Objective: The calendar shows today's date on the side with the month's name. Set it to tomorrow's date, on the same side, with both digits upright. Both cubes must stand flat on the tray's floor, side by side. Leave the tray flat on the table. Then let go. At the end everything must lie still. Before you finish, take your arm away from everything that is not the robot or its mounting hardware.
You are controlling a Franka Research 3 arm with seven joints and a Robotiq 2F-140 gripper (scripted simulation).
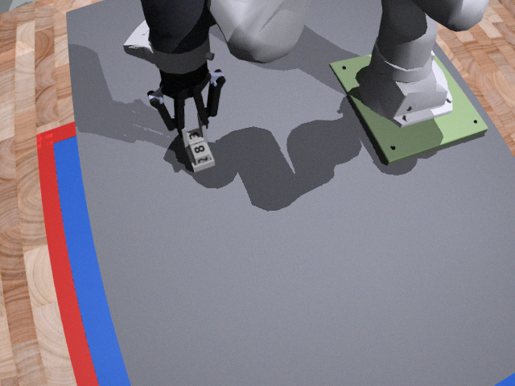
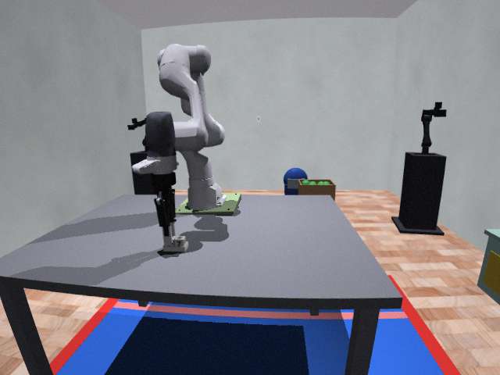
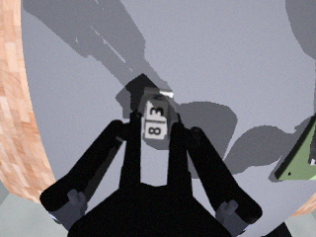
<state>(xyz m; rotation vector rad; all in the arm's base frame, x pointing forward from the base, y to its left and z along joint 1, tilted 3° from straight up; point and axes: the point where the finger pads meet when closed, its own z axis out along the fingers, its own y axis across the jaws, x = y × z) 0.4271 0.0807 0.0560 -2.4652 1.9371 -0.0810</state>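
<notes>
My gripper is now 10 mm past the tray, 20 mm to the right of it and 40 mm above it.
</notes>
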